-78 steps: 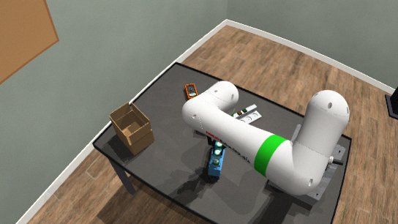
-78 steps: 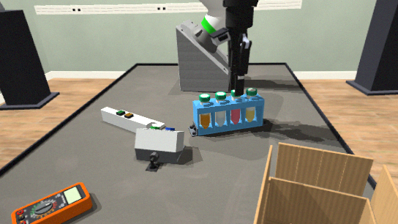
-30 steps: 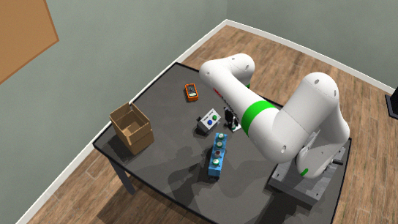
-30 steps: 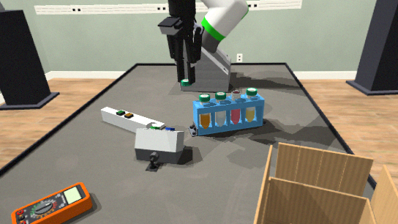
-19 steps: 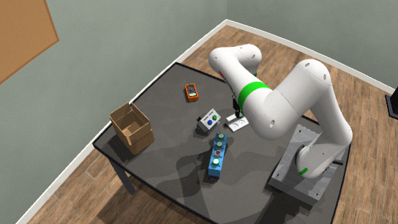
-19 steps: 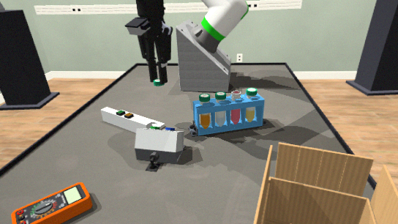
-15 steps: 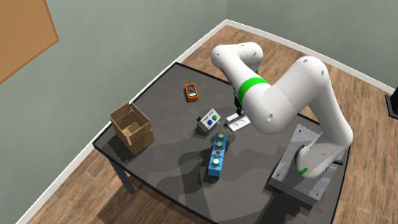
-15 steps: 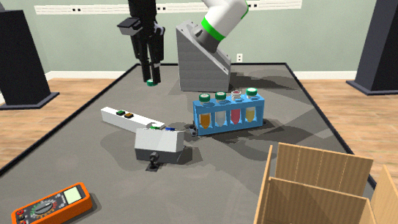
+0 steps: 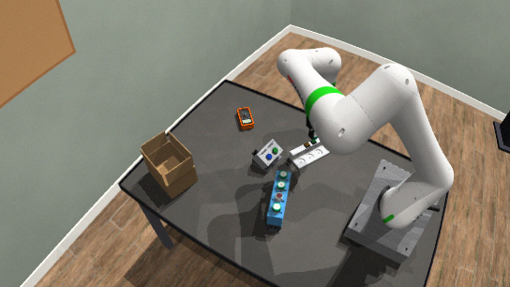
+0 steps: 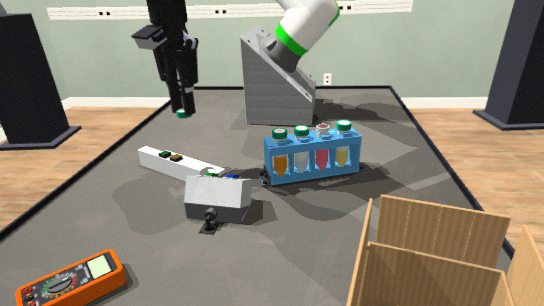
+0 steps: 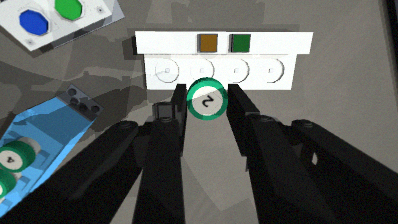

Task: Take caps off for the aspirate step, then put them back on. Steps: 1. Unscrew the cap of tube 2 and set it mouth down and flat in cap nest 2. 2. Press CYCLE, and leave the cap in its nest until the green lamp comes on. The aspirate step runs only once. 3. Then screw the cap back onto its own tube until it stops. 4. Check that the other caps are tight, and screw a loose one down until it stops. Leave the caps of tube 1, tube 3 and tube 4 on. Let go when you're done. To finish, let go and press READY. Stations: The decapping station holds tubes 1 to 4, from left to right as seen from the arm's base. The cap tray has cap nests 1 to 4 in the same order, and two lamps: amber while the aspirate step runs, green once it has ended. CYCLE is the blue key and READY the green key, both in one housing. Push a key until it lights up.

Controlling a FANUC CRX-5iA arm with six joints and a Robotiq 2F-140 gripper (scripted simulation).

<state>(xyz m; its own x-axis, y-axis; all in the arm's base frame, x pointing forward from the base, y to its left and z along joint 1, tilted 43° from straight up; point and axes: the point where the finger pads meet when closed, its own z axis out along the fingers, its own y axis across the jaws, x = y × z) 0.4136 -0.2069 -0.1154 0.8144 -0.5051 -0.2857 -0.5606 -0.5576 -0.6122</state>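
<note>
Right now the blue key is 16 cm ahead of my hand, 12 cm to the left of it and 12 cm below it. The rest, counted from my hand: cap 2: 3 cm below; then green key: 15 cm ahead, 8 cm to the left, 12 cm below; then key housing: 17 cm ahead, 10 cm to the left, 13 cm below.
</note>
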